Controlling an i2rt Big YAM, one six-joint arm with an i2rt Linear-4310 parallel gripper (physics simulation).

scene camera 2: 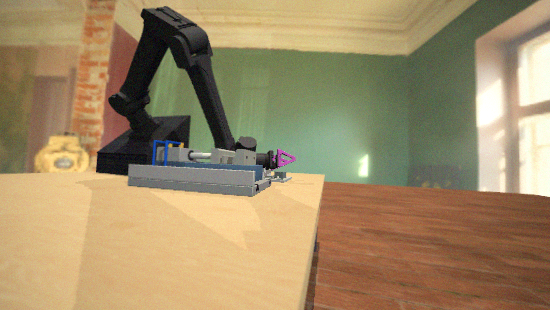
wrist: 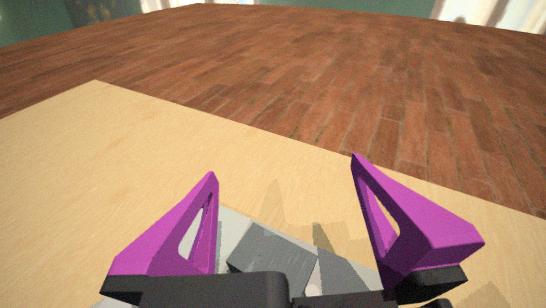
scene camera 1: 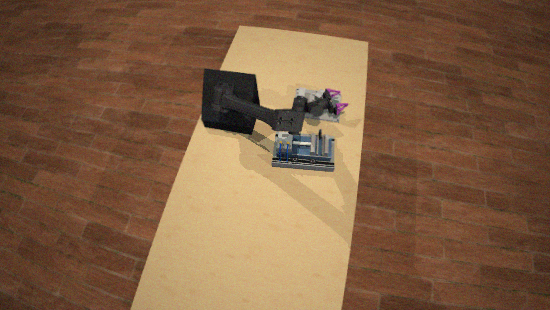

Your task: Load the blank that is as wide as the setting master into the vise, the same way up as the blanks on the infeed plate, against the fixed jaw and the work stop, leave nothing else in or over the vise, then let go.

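Frame: origin at the arm's base, x right, y down, z ahead, level; millimetres.
Where they show: gripper, fingertip midpoint: [scene camera 2: 291, 160] [wrist: 281, 168] [scene camera 1: 344, 97]; arm's base, link origin: [scene camera 2: 147, 130] [scene camera 1: 225, 94].
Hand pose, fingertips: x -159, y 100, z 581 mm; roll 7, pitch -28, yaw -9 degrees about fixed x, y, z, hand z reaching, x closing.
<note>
Each offset is from my fingertips to the top centre of the thing. "spot": to the spot under its first point.
My gripper [scene camera 1: 343, 99] [scene camera 2: 286, 158] [wrist: 281, 168] is open and empty, its magenta fingers level and low over the infeed plate [scene camera 1: 326, 119] [wrist: 231, 218]. A dark grey rectangular blank @[dx +13, dy +47, dz -41 mm] [wrist: 275, 252] lies on the plate, seen between and below the fingers in the wrist view; the gripper body hides its near part. The arm covers much of the plate in scene camera 1, so other blanks cannot be made out. The vise @[dx +312, dy -19, dz -164 mm] [scene camera 1: 303, 166] [scene camera 2: 192, 175] stands beside the plate, with two jaw blocks close together and a dark upright piece by them. I cannot tell which piece is the setting master.
A blue wire frame @[spot: dx +362, dy +9, dz -258 mm] [scene camera 1: 283, 151] [scene camera 2: 160, 152] stands at the end of the vise nearer the arm's black base [scene camera 1: 230, 117] [scene camera 2: 112, 162]. A small pale round pin @[dx +45, dy +64, dz -44 mm] [wrist: 313, 289] stands beside the blank. The table edge runs beyond the infeed plate.
</note>
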